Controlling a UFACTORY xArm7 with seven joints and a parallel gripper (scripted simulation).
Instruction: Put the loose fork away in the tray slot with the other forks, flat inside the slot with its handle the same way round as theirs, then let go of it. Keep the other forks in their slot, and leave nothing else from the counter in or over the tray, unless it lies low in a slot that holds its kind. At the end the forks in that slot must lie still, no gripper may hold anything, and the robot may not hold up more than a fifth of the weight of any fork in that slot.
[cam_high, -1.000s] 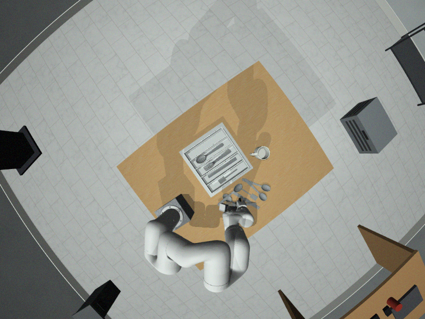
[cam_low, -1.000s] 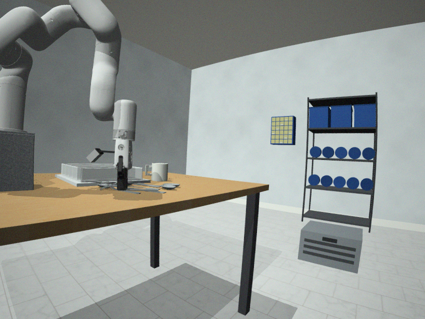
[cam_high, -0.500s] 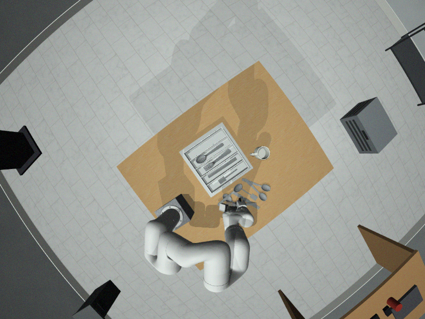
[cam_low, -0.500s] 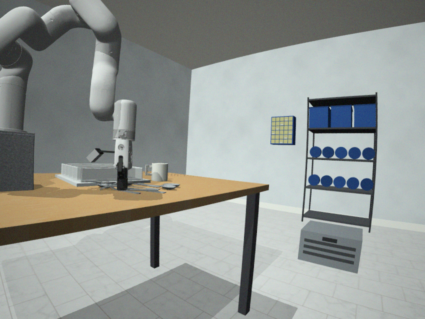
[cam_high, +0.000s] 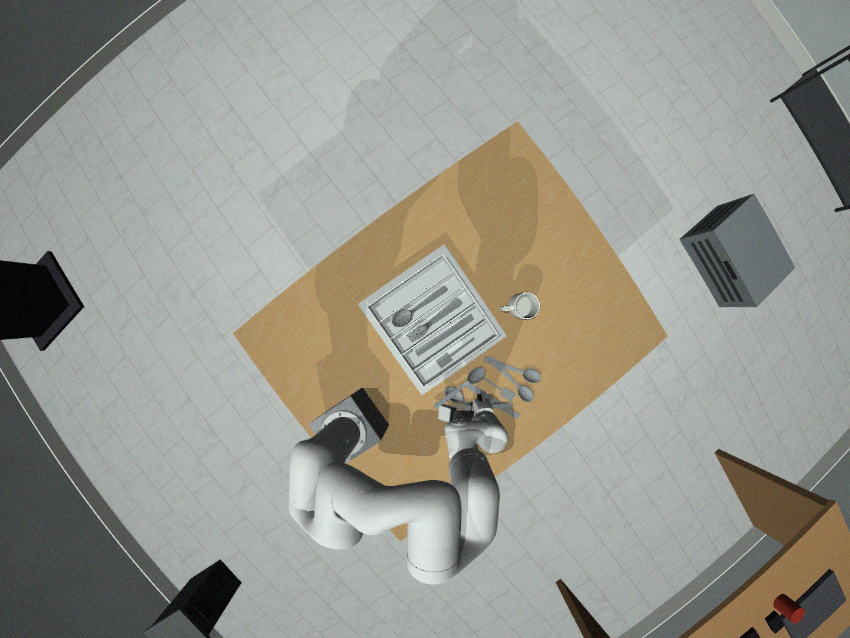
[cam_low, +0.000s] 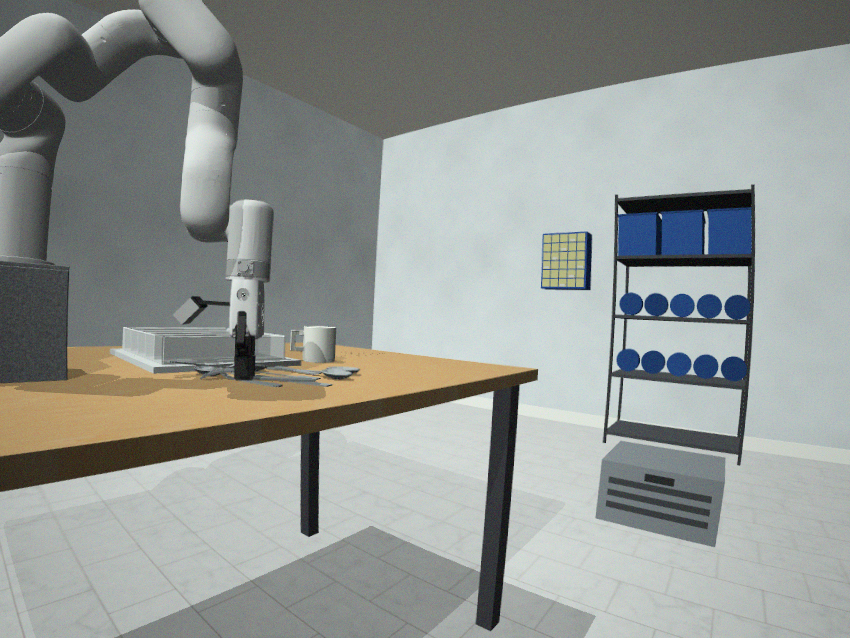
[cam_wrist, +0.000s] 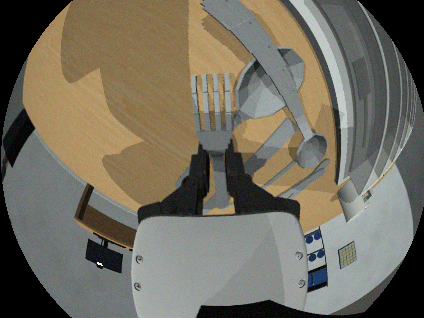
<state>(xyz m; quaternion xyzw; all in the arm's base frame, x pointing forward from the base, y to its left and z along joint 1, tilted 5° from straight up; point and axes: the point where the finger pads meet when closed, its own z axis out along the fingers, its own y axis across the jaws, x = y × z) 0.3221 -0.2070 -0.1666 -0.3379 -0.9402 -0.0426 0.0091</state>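
Right now my hand is 30 cm to the right of the tray, 6 cm short of it and 3 cm below it. Also, from my hand: white mug 31 cm ahead, 17 cm to the left, 1 cm above.
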